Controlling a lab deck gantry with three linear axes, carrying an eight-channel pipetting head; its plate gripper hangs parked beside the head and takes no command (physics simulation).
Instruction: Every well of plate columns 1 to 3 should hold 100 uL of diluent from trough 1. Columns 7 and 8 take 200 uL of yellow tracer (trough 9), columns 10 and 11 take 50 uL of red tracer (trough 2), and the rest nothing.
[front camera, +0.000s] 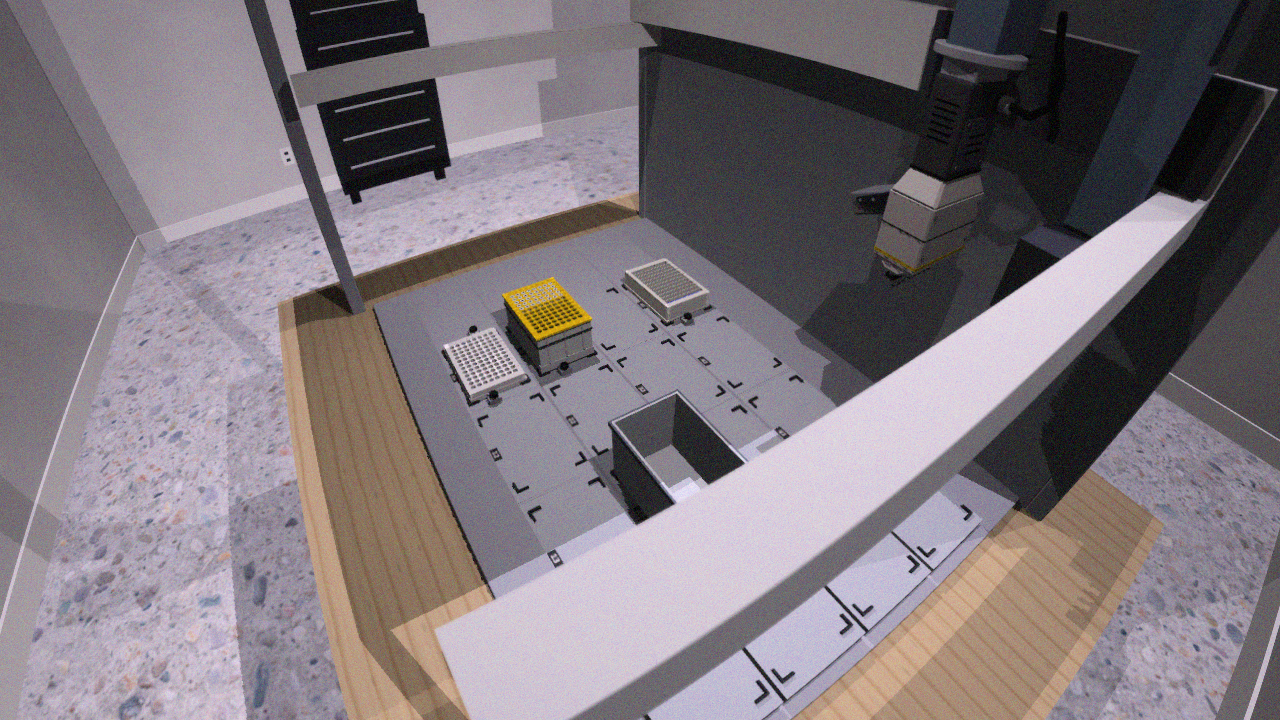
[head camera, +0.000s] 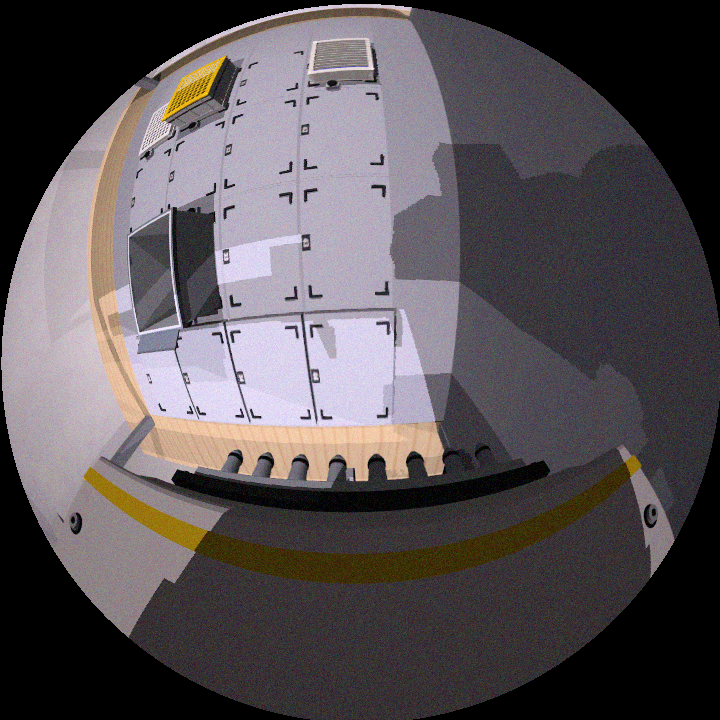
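Note:
The pipetting head (front camera: 926, 219) (head camera: 355, 537) hangs high at the right in the front view, away from the labware. Its row of nozzles (head camera: 337, 463) shows dark, stubby ends with no tips visible. The plate gripper cannot be made out clearly. The white well plate (front camera: 486, 362) (head camera: 158, 127) lies at the left of the deck; its well contents are too small to tell. The trough reservoir (front camera: 687, 304) (head camera: 341, 75), a pale frame with narrow parallel troughs, lies at the back right; one thin blue strip shows near its front edge, and other liquid colours are unclear.
A yellow-topped tip rack (front camera: 547, 311) (head camera: 200, 87) stands beside the plate, its far part pale and speckled, its near part dark-holed. A tall open grey bin (front camera: 640, 465) (head camera: 194, 268) stands nearer the front. A pale frame beam (front camera: 805, 474) crosses the front view.

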